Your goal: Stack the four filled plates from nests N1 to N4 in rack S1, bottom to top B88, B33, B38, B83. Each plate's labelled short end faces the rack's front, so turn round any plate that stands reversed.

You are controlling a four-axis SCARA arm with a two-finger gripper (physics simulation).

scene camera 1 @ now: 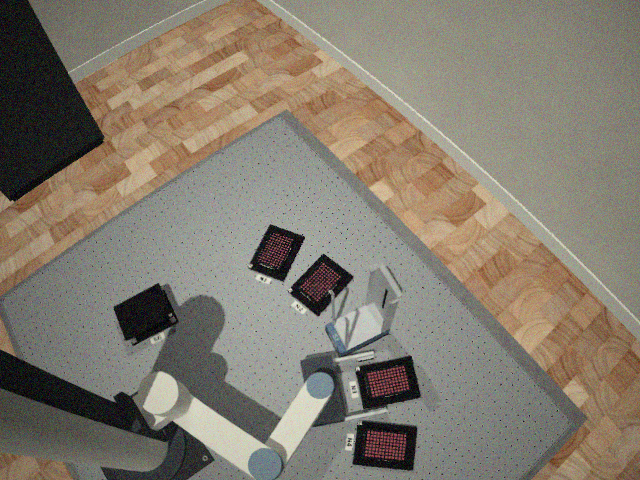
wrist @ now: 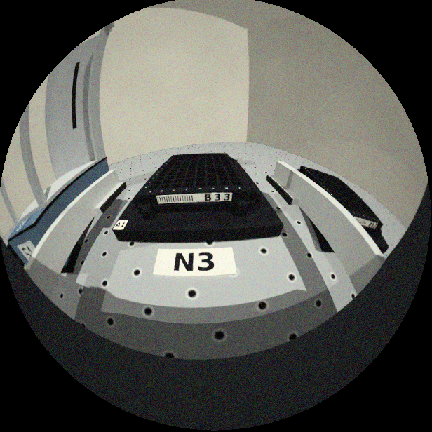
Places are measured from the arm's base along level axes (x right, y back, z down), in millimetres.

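Pixels of known places: gripper, fingertip midpoint: [scene camera 1: 380, 381]; arm's base at its link origin: [scene camera 1: 146, 446].
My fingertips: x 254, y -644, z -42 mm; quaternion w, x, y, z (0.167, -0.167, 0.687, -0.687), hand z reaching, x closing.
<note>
For each thing: its top centre in the pictures, then the offset to it from my fingertips. "*": a spot on its surface instead. Level surfaces: height alone.
- N3 plate at its top centre: [scene camera 1: 388, 381] dx +13, dy -20, dz +3 mm
- N4 plate at its top centre: [scene camera 1: 385, 445] dx +146, dy +100, dz +3 mm
- N1 plate at its top centre: [scene camera 1: 275, 249] dx -514, dy -17, dz +3 mm
- N2 plate at its top centre: [scene camera 1: 320, 281] dx -342, dy -58, dz +3 mm
- Rack S1 at a spot on its surface: [scene camera 1: 336, 338] * dx -169, dy +19, dz -19 mm
- black tray-like item at its top centre: [scene camera 1: 140, 310] dx -581, dy +429, dz -40 mm
- Rack S1's tall back panel at a spot on its surface: [scene camera 1: 383, 284] * dx -160, dy -125, dz -210 mm
- grey perforated table at its surface level: dz +29 mm
The N3 plate [scene camera 1: 388, 381] [wrist: 192, 172] is black with red wells; its label B33 faces the wrist camera, on the side of the N3 tag [wrist: 195, 262]. My gripper [scene camera 1: 379, 382] [wrist: 192, 168] is open and empty, its fingers on either side of this plate's labelled end, not touching it. The N4 plate [scene camera 1: 386, 445] [wrist: 342, 197] lies beyond one finger, its label too small to read. The N1 plate [scene camera 1: 276, 252] and N2 plate [scene camera 1: 321, 283] lie in their nests, labels unreadable. Rack S1 [scene camera 1: 336, 338] [wrist: 60, 200] has a blue base, upright posts and a bare pale floor.
A black tray-like item [scene camera 1: 145, 314] stands at the left with an unreadable tag. Rack S1's tall back panel [scene camera 1: 383, 284] [wrist: 75, 100] rises close to the N3 nest, beside one finger. The arm's pale link [scene camera 1: 297, 423] reaches across the grey perforated table [scene camera 1: 217, 232].
</note>
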